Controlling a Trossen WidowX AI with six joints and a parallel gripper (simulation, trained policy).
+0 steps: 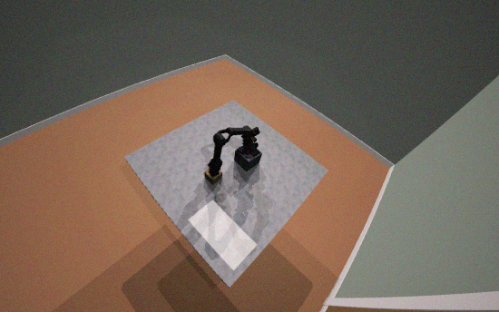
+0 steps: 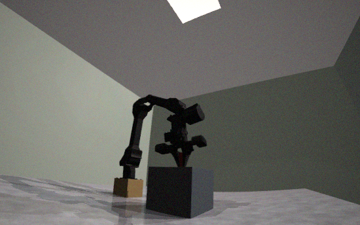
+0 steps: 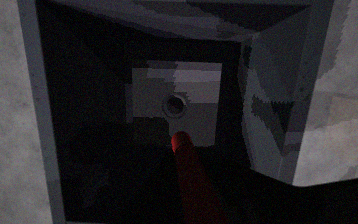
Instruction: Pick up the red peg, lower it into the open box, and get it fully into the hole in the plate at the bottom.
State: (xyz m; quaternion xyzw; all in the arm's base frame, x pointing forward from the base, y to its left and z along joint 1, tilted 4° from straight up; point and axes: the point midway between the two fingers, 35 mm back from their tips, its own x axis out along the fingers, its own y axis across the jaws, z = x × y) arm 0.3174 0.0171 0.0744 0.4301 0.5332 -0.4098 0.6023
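The red peg is 20 mm above my gripper tip. From my gripper tip the other things lie so: grey plate 10 mm ahead, 10 mm to the right, 90 mm below.
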